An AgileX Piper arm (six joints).
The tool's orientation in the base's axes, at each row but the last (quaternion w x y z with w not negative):
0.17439 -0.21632 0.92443 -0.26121
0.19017 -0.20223 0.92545 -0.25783
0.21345 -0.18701 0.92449 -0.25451
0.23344 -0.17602 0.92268 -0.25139
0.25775 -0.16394 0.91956 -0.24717
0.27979 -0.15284 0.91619 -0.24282
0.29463 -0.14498 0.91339 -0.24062
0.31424 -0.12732 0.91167 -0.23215
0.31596 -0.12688 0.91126 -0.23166
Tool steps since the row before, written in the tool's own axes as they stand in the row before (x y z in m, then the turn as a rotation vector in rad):
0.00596 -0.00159 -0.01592 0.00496 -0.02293 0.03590
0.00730 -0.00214 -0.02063 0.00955 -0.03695 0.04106
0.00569 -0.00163 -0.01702 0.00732 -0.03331 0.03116
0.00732 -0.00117 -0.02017 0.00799 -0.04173 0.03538
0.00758 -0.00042 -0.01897 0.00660 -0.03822 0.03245
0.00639 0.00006 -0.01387 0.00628 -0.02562 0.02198
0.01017 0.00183 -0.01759 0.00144 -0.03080 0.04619
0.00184 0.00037 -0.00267 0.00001 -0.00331 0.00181
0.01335 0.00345 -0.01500 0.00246 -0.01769 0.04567
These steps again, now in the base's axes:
-0.01148 0.00234 0.01242 0.01852 -0.03472 -0.01705
-0.01500 0.00313 0.01577 0.02086 -0.04996 -0.01452
-0.01272 0.00276 0.01246 0.01702 -0.04217 -0.00814
-0.01630 0.00351 0.01356 0.02040 -0.05091 -0.00700
-0.01662 0.00342 0.01138 0.01930 -0.04634 -0.00616
-0.01324 0.00238 0.00723 0.01159 -0.03191 -0.00511
-0.01890 0.00363 0.00677 0.03074 -0.04288 -0.01733
-0.00314 0.00054 0.00072 0.00142 -0.00347 0.00040
-0.02007 0.00306 0.00176 0.02860 -0.03177 -0.02403

